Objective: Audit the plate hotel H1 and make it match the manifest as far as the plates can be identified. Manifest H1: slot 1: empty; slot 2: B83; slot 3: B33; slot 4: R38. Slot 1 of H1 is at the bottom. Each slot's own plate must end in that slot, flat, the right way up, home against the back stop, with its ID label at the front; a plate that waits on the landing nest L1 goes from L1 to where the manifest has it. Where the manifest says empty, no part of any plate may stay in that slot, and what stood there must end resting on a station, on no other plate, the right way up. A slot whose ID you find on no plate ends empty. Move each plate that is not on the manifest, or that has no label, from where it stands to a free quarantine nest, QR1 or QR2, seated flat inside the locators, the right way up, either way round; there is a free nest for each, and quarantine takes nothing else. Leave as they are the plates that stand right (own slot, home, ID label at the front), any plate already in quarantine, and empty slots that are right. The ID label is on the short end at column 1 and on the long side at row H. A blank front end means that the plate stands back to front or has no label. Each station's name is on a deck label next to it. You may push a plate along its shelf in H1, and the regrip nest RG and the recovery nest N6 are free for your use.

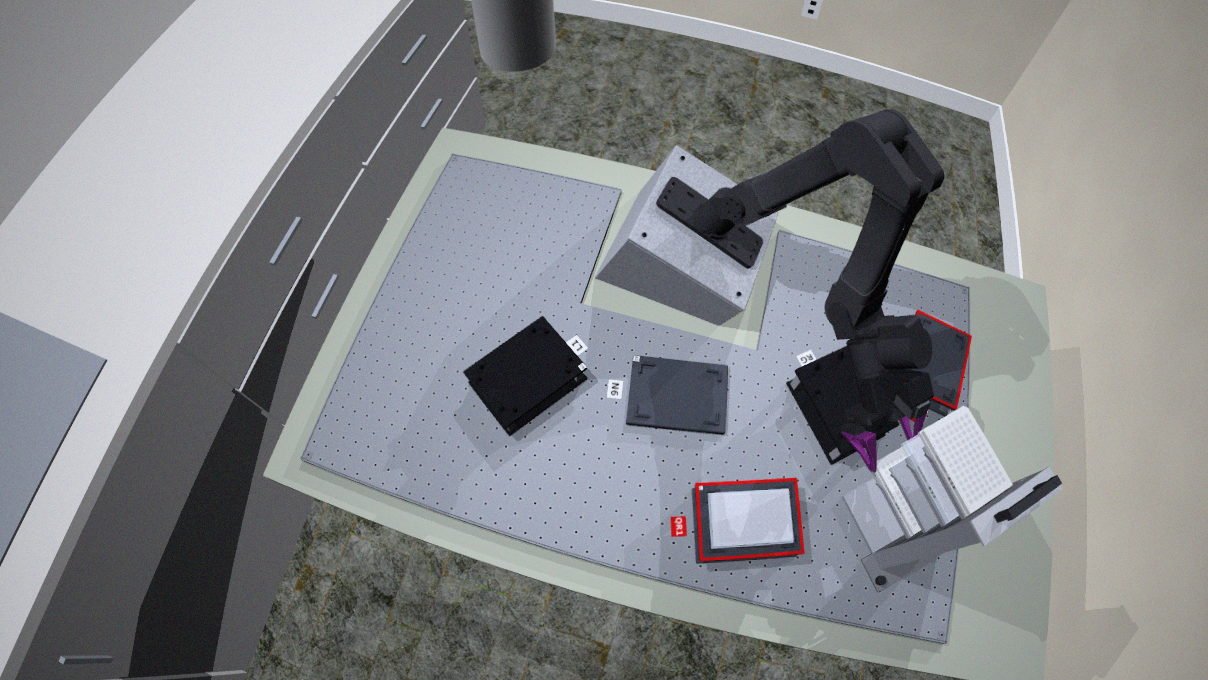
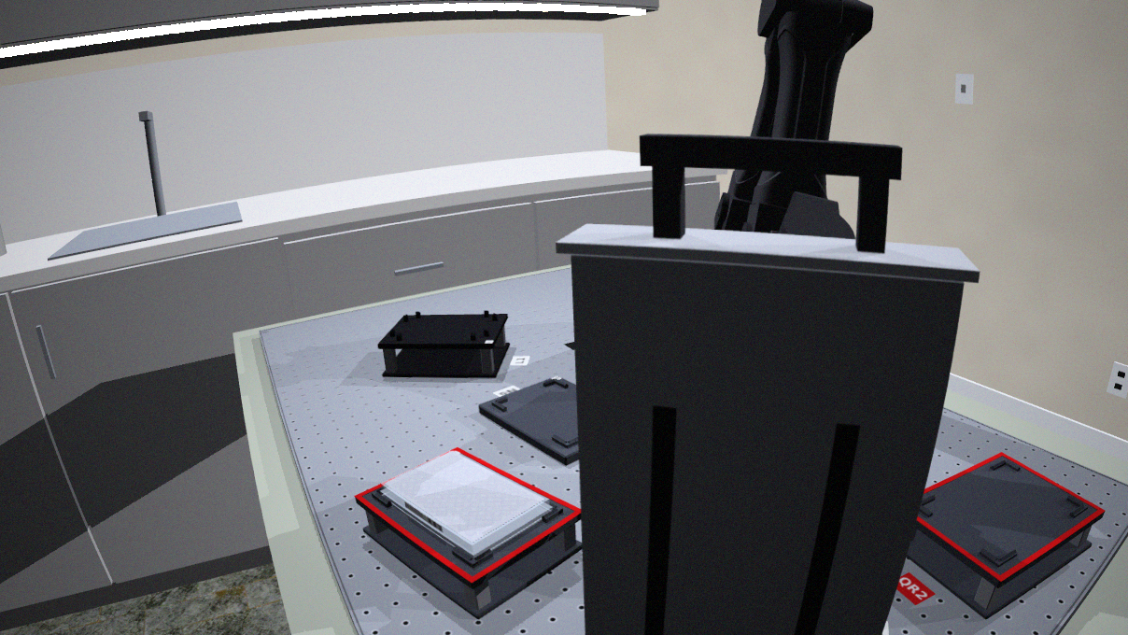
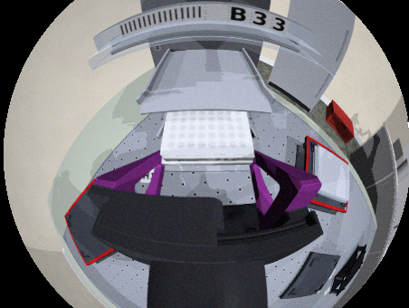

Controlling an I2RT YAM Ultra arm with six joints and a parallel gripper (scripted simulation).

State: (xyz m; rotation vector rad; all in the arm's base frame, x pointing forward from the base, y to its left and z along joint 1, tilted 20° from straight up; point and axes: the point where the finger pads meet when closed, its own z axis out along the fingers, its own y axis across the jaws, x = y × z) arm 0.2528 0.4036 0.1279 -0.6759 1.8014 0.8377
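Right now my hand is 9 cm to the left of the regrip nest RG, 8 cm past it and 4 cm above it. From my hand the other things lie so: quarantine nest QR2: 24 cm behind, 6 cm to the left, 6 cm below; hotel H1: 11 cm to the left, 9 cm ahead, 6 cm above; plate labelled B33: 11 cm above, 5 cm to the left, 4 cm ahead.
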